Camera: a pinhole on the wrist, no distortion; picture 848 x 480 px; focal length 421.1 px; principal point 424.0 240.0 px. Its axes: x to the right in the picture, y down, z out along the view. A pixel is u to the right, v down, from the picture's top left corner.
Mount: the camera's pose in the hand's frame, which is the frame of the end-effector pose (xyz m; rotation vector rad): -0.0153 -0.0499 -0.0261 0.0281 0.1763 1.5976
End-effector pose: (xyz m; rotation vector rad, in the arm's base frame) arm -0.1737 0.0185 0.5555 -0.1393 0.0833 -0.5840
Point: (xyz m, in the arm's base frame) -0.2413 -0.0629 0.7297
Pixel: 185 309
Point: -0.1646 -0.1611 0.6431
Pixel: outside the picture
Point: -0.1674 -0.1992 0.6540
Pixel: outside the picture
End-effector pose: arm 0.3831 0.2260 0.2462 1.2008 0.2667 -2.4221
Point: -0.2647 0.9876 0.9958
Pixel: outside the picture
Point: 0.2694 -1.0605 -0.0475
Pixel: outside the picture
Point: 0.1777 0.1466 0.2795
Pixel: 431 74
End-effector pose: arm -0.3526 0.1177 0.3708 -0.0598 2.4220 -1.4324
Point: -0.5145 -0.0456 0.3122
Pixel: outside the picture
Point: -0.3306 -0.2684 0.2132
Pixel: 380 187
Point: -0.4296 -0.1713 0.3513
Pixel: 241 58
